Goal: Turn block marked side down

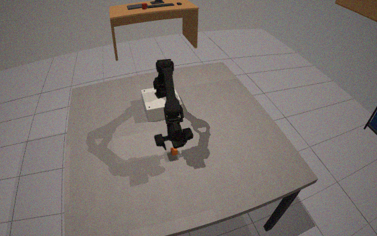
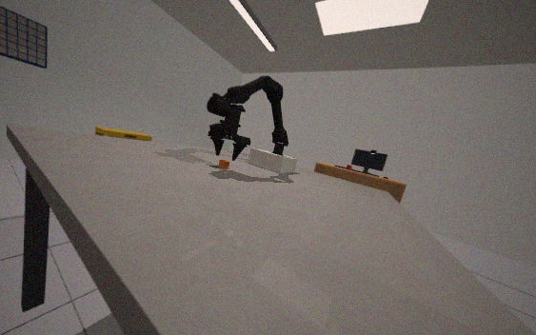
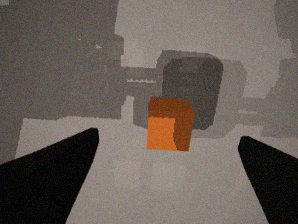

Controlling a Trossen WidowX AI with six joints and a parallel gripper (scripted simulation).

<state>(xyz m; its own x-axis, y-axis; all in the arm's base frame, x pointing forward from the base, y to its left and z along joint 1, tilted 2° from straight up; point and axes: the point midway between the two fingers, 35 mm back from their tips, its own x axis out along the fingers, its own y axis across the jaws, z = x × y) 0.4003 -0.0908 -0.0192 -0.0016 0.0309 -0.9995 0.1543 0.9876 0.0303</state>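
The block is 3 cm below my gripper tip and 1 cm behind it.
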